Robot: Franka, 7 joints.
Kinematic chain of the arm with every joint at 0, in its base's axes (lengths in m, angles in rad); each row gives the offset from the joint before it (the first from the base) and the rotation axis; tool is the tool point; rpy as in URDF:
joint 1: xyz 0 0 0.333 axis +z
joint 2: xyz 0 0 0 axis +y
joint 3: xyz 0 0 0.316 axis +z
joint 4: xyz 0.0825 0 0 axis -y
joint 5: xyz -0.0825 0 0.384 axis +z
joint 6: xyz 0 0 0 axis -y
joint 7: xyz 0.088 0 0 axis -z
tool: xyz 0 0 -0.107 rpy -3.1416 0 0
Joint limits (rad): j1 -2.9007..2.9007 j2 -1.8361..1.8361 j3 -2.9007..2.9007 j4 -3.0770..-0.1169 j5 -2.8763..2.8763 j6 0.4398..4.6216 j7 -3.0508..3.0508
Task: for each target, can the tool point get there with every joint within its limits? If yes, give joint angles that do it. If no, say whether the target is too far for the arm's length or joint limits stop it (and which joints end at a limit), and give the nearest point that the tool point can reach.
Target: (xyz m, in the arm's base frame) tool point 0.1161 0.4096 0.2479
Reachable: yes | joints -0.3013 1.5441 1.1423 -2.6747 -0.9397 3.5547 -1.8221
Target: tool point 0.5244 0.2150 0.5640
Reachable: yes | joints 1.5672 1.3683 -2.1239 -1.9092 -1.4377 3.5114 -2.2923
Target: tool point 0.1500 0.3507 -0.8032
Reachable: no: too far | nearest point 0.1324 0.3095 -0.3581 | short by 0.447 m
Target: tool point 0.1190 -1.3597 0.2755
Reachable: no: too far | nearest point 0.0747 -0.8539 0.2969 | short by 0.508 m
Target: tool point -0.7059 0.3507 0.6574
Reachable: yes | joints -0.7138 -1.0825 -1.8282 -0.3785 -1.0338 2.2926 0.4915
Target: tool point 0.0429 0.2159 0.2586
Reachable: yes | joints -0.0138 0.5632 1.2289 -2.6085 0.0244 0.8696 -2.3009
